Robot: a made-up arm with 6 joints. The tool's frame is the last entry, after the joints. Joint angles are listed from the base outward.
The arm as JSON. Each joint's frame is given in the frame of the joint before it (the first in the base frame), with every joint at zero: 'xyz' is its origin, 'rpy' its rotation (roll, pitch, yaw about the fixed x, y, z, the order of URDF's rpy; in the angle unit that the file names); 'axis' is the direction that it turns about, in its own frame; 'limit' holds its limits. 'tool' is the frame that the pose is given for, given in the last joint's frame.
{
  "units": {
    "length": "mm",
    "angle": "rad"
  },
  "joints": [
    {
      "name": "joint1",
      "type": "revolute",
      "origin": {
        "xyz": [
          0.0,
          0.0,
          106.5
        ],
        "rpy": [
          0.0,
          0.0,
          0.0
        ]
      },
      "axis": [
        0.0,
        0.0,
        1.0
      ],
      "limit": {
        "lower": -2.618,
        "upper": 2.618
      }
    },
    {
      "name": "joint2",
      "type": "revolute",
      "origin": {
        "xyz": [
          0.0,
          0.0,
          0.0
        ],
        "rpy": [
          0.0,
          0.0,
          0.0
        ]
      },
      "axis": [
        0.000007,
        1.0,
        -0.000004
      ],
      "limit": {
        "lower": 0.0,
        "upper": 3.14
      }
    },
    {
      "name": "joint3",
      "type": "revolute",
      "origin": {
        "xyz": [
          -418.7,
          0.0,
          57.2
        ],
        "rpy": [
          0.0,
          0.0,
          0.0
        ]
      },
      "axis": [
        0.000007,
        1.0,
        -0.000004
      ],
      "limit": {
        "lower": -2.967,
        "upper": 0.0
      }
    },
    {
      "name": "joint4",
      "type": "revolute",
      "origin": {
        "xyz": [
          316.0,
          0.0,
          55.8
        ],
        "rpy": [
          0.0,
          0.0,
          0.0
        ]
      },
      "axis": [
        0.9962,
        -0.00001,
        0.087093
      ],
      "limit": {
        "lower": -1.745,
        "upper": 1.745
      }
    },
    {
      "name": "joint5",
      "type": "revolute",
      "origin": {
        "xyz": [
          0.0,
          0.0,
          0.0
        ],
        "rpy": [
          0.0,
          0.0,
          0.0
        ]
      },
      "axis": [
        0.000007,
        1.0,
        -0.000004
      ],
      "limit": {
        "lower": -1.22,
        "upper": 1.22
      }
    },
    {
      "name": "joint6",
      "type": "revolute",
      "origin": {
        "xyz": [
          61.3,
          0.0,
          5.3
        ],
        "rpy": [
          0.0,
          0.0,
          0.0
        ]
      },
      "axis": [
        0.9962,
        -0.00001,
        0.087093
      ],
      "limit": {
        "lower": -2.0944,
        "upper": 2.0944
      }
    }
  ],
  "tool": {
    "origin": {
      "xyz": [
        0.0,
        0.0,
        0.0
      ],
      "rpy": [
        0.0,
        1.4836,
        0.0
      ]
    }
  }
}
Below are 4 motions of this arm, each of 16 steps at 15 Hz.
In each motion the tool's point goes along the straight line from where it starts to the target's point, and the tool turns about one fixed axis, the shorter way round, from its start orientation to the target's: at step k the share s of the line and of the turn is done. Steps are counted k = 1, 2, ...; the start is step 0. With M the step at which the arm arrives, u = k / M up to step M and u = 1 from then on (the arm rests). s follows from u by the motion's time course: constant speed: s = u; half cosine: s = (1 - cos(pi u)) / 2; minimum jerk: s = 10 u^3 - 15 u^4 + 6 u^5.
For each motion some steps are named. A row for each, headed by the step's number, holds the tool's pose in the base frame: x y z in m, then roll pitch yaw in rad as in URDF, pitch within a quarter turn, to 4 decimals.
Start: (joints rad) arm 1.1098 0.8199 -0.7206 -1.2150 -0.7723 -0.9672
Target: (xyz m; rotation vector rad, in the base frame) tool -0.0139 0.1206 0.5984 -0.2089 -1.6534 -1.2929
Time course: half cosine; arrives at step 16
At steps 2, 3, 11, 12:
2: 0.0164 0.1255 0.4943 -1.2442 -0.7324 0.0702
3: 0.0149 0.1253 0.4993 -1.2149 -0.8012 0.0519
11: -0.0069 0.1217 0.5744 1.1926 -1.1853 -2.2104
12: -0.0093 0.1214 0.5826 1.3294 -1.0822 -2.3313

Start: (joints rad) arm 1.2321 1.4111 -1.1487 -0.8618 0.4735 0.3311
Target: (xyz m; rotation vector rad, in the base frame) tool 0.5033 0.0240 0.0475 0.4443 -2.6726 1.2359
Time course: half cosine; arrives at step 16
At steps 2, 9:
2: 0.1537 0.3209 0.4571 -2.3028 0.7557 -1.3496
9: 0.3570 0.1482 0.2189 -2.5184 0.1438 -2.3103

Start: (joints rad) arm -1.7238 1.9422 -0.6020 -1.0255 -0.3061 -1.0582
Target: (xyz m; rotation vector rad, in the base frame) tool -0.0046 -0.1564 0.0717 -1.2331 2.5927 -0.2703
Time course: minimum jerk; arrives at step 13
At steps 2, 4, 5, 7, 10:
2: -0.0382 -0.3517 0.1266 -2.6088 -0.0138 -2.7284
4: -0.0331 -0.3226 0.1185 -2.6509 0.0025 -2.6522
5: -0.0291 -0.2989 0.1118 -2.6842 0.0181 -2.5907
7: -0.0194 -0.2425 0.0959 -2.7592 0.0631 -2.4464
10: -0.0075 -0.1733 0.0765 -2.8415 0.1321 -2.2739

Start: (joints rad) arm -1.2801 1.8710 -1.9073 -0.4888 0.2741 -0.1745
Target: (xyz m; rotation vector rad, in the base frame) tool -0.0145 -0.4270 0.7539 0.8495 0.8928 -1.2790
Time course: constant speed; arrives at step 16
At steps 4, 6, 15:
4: 0.1096 -0.5056 0.6006 -1.5245 1.0755 -2.9205
6: 0.0889 -0.4925 0.6261 -1.3415 1.1497 -2.7513
15: -0.0042 -0.4336 0.7411 -0.0306 1.1685 -1.5012

